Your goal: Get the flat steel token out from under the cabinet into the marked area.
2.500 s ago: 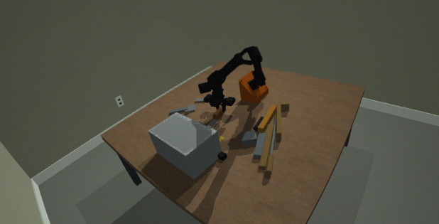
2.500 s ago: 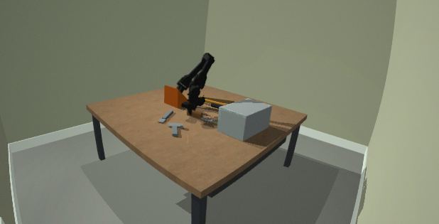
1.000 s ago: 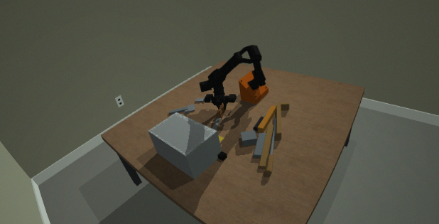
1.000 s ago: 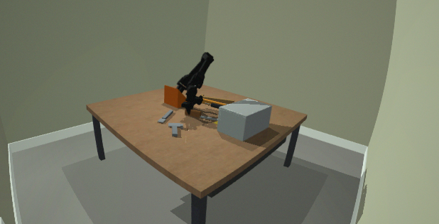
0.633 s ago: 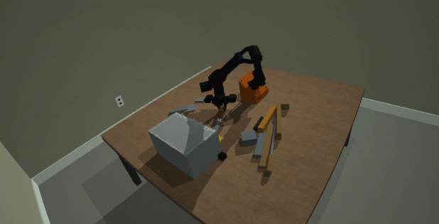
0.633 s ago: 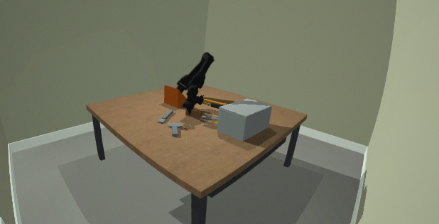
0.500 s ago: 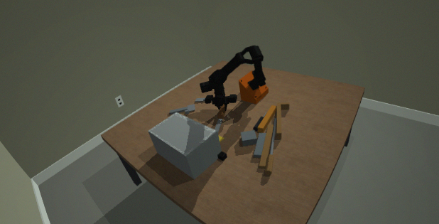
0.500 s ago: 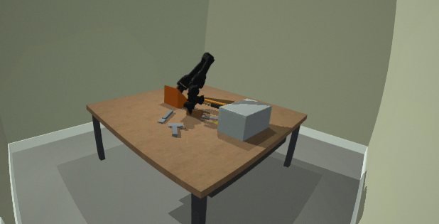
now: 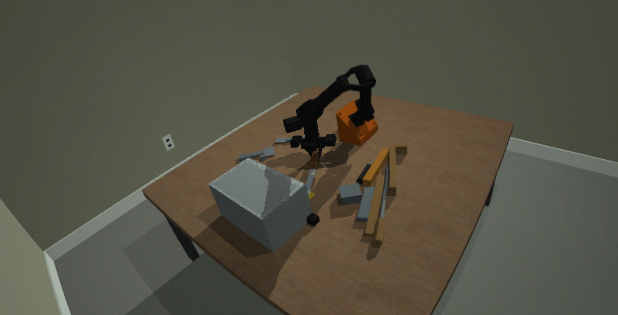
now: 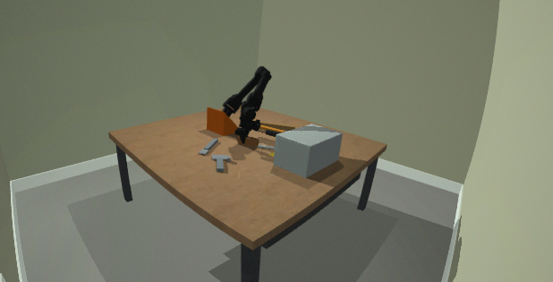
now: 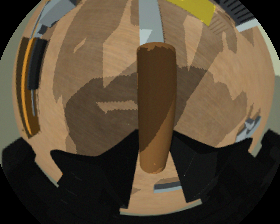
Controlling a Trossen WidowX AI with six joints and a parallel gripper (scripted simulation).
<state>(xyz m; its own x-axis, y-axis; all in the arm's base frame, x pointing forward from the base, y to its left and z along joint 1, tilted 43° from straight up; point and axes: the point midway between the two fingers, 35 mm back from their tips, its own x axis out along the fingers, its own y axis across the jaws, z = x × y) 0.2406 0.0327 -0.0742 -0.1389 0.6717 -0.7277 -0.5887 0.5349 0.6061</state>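
Right now my gripper tip is 26 cm to the right of the orange bar, 9 cm past it and 1 cm below it. Round my gripper tip: grey block 29 cm to the left, 10 cm ahead, 1 cm above; then wooden stick 38 cm to the left, 7 cm ahead; then grey t-piece 25 cm to the right, 13 cm ahead.
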